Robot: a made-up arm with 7 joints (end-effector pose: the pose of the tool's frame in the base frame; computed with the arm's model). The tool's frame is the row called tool.
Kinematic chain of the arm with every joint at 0, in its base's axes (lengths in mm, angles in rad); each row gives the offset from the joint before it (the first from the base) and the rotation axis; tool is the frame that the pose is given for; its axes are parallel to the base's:
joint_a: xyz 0 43 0 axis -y
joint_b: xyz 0 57 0 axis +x
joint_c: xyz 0 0 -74 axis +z
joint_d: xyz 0 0 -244 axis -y
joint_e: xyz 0 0 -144 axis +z
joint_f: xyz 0 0 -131 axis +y
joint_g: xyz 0 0 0 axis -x
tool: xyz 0 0 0
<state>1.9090 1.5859 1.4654 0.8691 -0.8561 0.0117 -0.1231</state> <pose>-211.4 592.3 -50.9 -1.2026 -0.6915 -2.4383</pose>
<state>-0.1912 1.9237 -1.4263 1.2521 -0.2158 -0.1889 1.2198</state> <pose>17.4 568.6 -108.1 -1.4277 0.4471 -1.8839</pose>
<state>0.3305 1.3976 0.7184 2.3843 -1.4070 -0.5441 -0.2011</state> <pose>101.4 237.8 142.7 -2.0048 1.0149 0.2193</pose>
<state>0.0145 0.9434 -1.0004 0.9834 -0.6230 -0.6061 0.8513</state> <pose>129.9 367.7 -430.3 -0.3683 -0.3749 -2.0944</pose>
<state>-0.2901 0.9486 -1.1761 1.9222 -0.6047 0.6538 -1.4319</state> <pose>2.5 142.6 -338.7 1.9503 -0.1570 -1.8258</pose>
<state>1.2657 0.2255 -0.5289 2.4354 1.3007 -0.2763 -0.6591</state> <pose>166.6 36.6 109.1 -3.0651 -0.1952 1.7024</pose>
